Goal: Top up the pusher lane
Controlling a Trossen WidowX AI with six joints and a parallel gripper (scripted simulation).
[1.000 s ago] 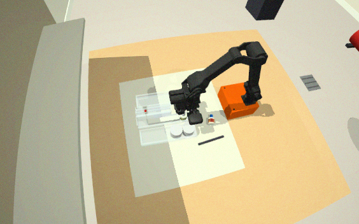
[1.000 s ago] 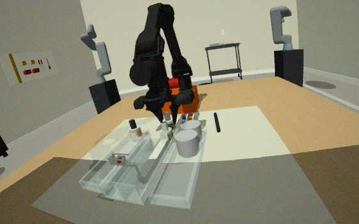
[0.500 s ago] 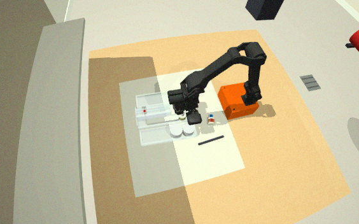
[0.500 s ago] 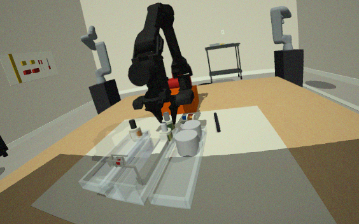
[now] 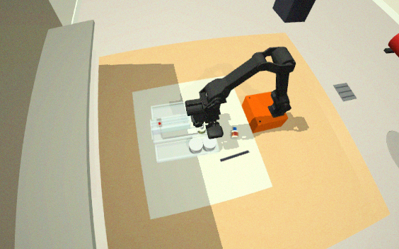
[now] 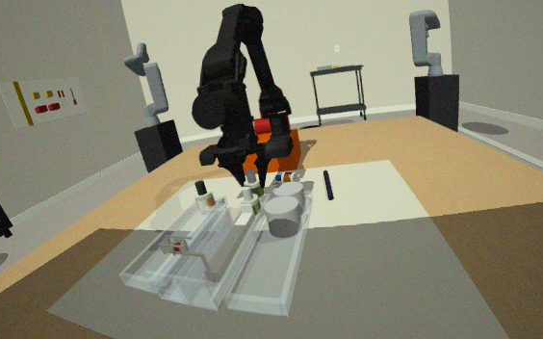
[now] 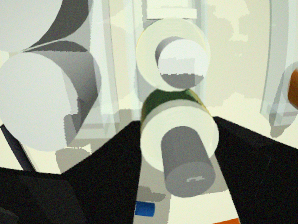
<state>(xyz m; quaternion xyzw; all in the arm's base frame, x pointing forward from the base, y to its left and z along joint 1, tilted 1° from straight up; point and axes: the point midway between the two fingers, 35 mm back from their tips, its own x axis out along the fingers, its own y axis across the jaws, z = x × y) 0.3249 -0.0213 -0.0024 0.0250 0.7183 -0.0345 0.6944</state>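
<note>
My gripper tip is now 14 cm short of the pusher plate and 4 cm to the left of it. From my gripper tip the other things lie so: black bar (15 cm to the left, 8 cm behind, 4 cm below).
</note>
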